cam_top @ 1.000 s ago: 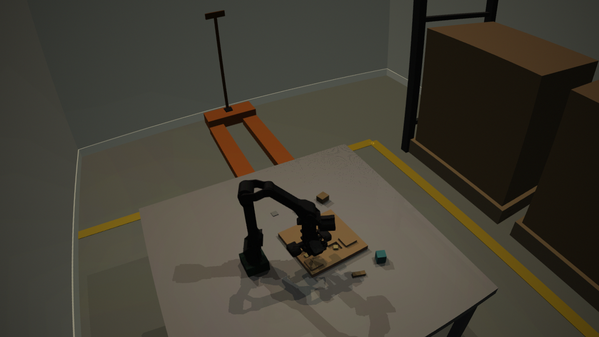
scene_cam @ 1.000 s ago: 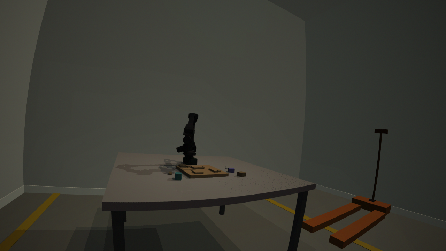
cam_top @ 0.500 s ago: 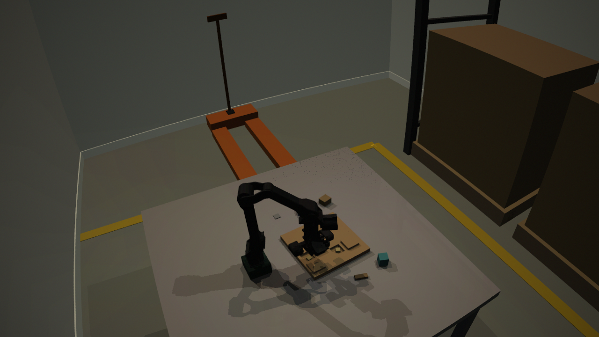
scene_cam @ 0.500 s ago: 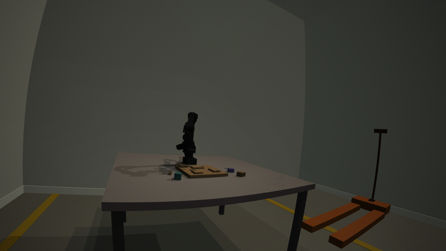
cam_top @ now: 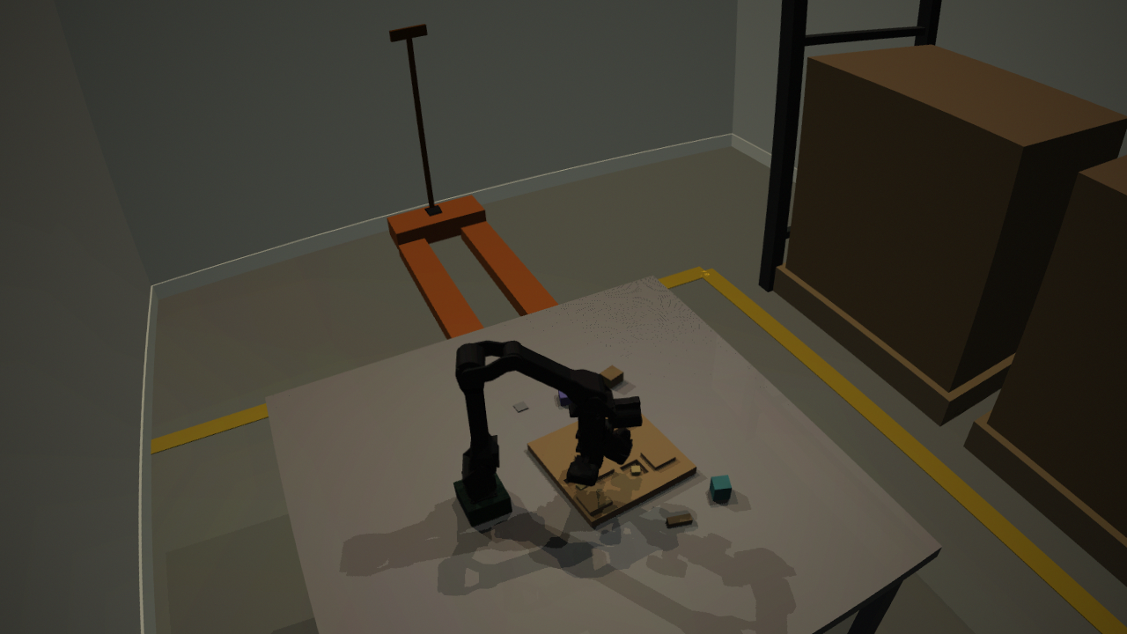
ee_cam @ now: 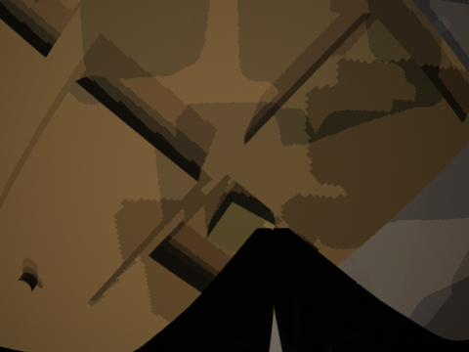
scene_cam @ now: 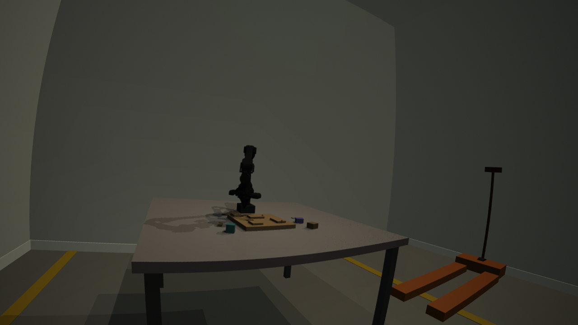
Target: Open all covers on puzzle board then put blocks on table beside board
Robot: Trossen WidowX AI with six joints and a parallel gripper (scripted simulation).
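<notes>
Right now my gripper tip is 8 cm short of the wooden puzzle board, 7 cm to the right of it and 5 cm above it. The rest, counted from my gripper tip: purple block (7 cm ahead, 33 cm to the left, 5 cm below); teal block (27 cm ahead, 13 cm to the right, 5 cm below); small flat brown piece (15 cm ahead, 16 cm to the right, 6 cm below).
</notes>
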